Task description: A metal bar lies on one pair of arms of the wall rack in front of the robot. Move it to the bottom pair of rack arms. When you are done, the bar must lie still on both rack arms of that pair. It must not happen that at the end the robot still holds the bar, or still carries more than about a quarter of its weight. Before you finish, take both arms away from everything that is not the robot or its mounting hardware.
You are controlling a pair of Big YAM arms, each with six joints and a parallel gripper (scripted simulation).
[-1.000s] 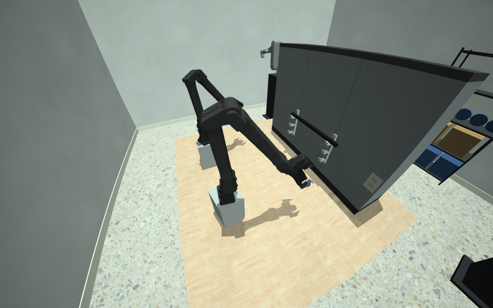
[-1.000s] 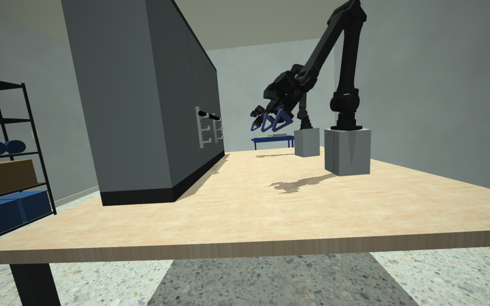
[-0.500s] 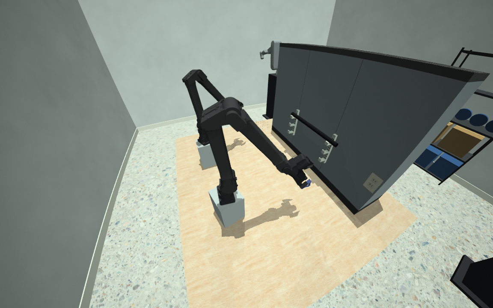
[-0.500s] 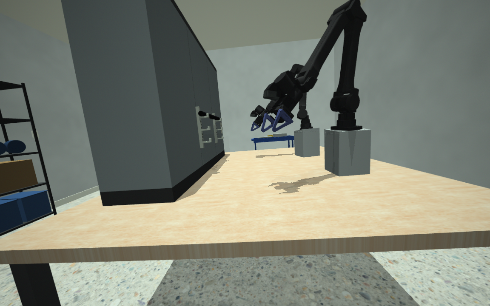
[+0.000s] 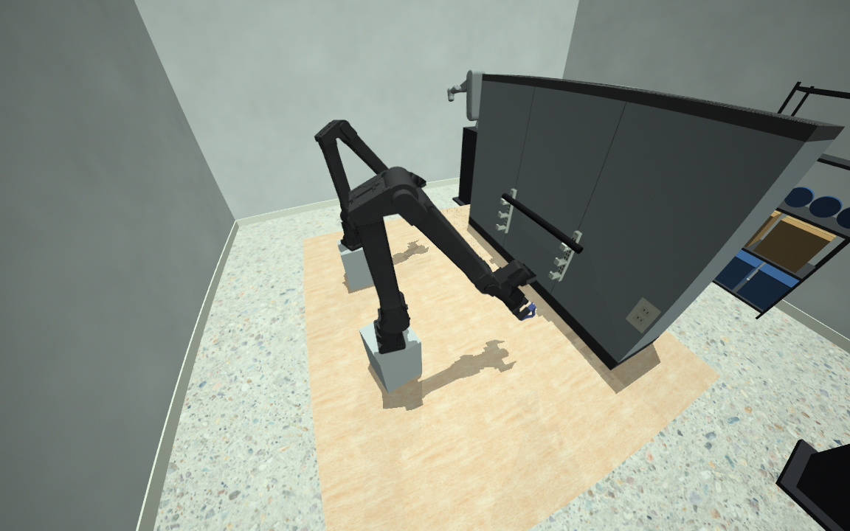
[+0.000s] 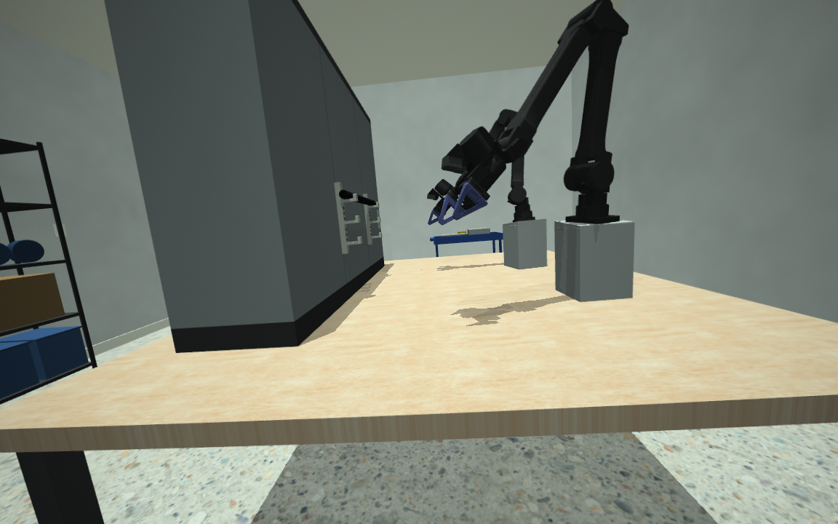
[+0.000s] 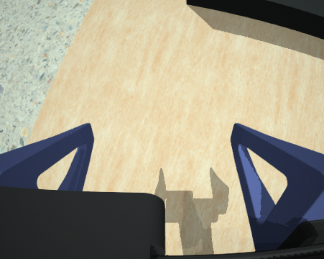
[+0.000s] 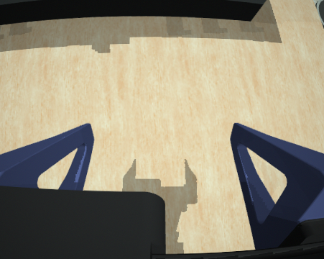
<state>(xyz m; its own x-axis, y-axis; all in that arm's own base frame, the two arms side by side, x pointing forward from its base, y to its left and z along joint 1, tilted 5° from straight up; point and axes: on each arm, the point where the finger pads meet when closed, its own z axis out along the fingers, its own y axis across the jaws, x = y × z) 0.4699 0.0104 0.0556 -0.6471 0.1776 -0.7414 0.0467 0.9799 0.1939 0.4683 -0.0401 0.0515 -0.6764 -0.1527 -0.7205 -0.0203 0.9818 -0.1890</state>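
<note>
The metal bar is 54 cm to the right of my left hand, 31 cm ahead of it and 11 cm above it. From my left hand the other things lie so: grey wall panel: 53 cm to the right, 50 cm ahead, 19 cm above.
Now: the metal bar 30 cm ahead of my right hand, 30 cm to the left of it and 12 cm above it. Round my right hand: grey wall panel (48 cm ahead, 31 cm to the left, 19 cm above).
</note>
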